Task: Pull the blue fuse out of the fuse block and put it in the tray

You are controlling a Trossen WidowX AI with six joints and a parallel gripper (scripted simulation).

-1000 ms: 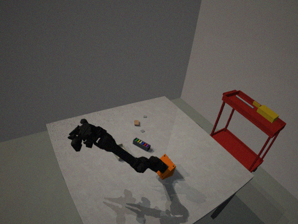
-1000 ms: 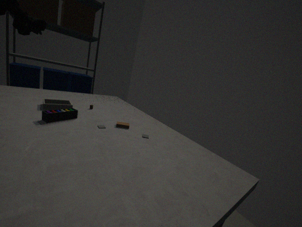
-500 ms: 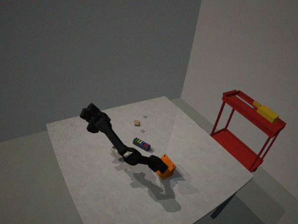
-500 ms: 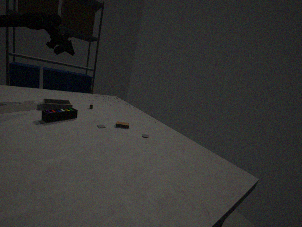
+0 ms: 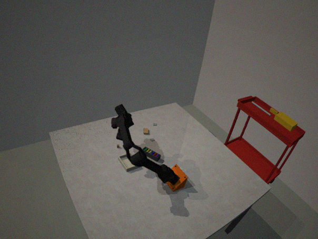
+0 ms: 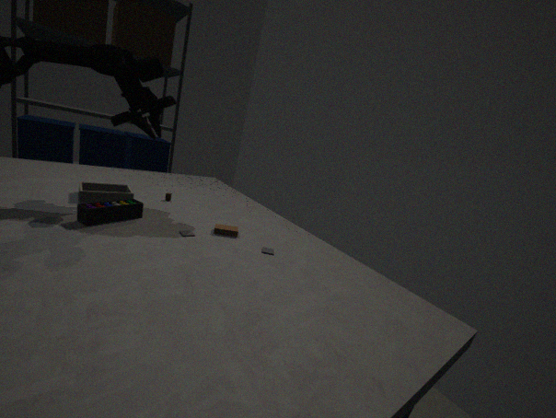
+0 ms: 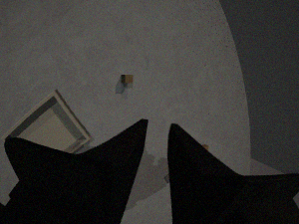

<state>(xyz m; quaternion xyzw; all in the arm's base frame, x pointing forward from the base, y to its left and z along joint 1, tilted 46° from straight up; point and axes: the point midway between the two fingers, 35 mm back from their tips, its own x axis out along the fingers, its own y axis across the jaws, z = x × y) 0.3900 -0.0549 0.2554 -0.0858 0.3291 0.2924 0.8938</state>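
Now: gripper tip 15 cm past the blue fuse, 17 cm to the left of it and 17 cm above it. From my gripper tip the other things lie so: purple fuse (19 cm behind, 19 cm to the right, 17 cm below); shallow white tray (13 cm behind, 1 cm to the left, 20 cm below); white fuse (13 cm behind, 17 cm to the right, 17 cm below).
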